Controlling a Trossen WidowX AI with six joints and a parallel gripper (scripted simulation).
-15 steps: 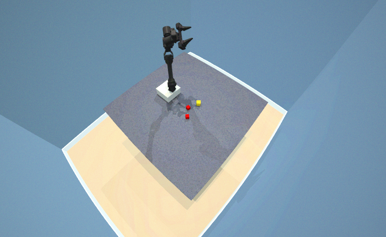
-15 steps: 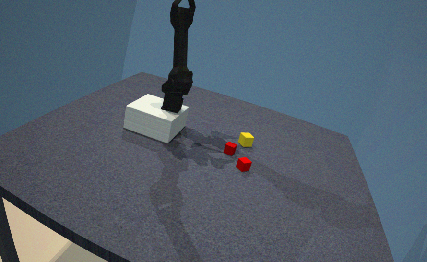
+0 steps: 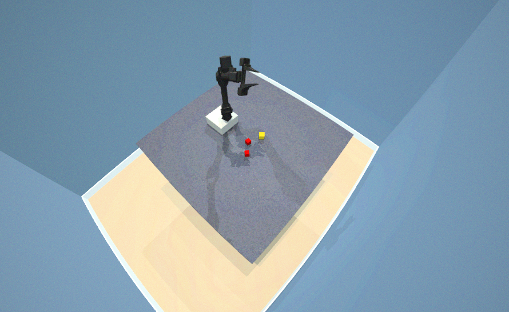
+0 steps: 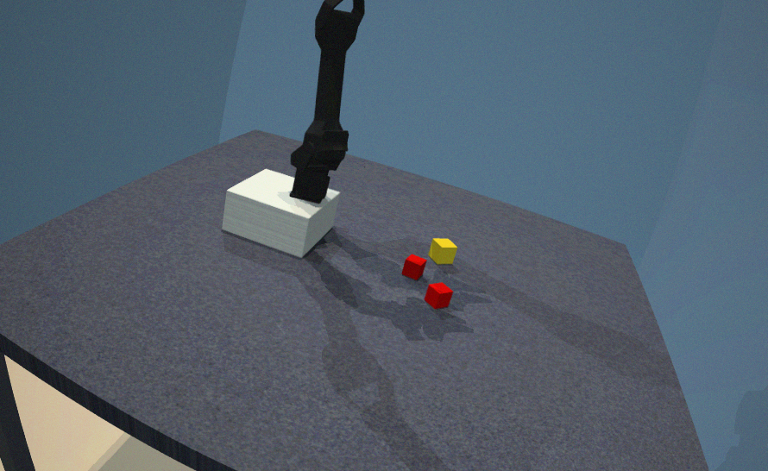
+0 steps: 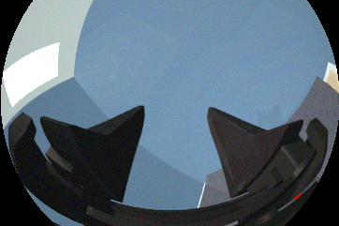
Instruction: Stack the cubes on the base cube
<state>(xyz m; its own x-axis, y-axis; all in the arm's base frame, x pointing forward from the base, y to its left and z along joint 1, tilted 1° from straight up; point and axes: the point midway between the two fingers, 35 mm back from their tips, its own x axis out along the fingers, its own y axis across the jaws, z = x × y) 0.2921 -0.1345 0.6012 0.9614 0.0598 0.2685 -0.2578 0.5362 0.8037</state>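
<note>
Right now the red cube is 670 mm below my gripper tip, 50 mm behind it and 40 mm to the right of it.
</note>
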